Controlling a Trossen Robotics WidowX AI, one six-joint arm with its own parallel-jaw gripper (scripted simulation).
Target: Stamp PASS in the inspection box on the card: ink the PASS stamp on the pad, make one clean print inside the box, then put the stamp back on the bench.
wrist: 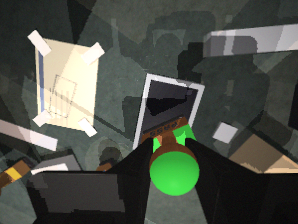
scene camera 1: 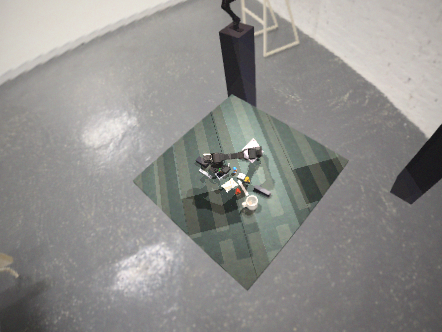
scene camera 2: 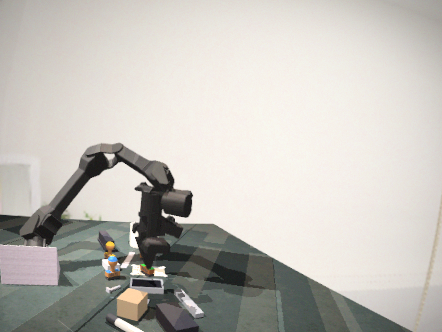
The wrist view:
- my gripper: 168, 143
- pass stamp: 174, 170
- ink pad: 164, 98
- cream card: 66, 74
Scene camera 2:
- my gripper: 147, 266
